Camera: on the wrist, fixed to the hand. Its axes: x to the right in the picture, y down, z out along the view.
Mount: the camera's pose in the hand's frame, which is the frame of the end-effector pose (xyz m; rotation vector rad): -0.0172 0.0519 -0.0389 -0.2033 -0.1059 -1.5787
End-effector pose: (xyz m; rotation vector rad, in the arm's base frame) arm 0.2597 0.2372 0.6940 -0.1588 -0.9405 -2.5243
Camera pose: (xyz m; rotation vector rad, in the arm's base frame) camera 0.2997 0.1834 0.6909 -0.3301 0.4935 1.9739
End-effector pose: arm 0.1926 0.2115 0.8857 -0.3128 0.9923 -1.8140
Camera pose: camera 0.2105 0.2369 0.8262 1.3116 -0.6797 2.3696
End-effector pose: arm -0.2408 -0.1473 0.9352 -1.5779 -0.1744 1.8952
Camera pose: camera -0.2247 -0.2088 0.9136 -0.8280 -1.2443 0.6626
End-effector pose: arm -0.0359 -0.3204 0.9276 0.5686 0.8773 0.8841
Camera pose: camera -0.0963 -0.3046 0.9522 -0.3234 0.8250 -0.4993
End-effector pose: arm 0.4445 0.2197 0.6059 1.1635 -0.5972 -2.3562
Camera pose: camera 0.4957 0.1803 0.6239 -0.9680 -0.5374 1.9844
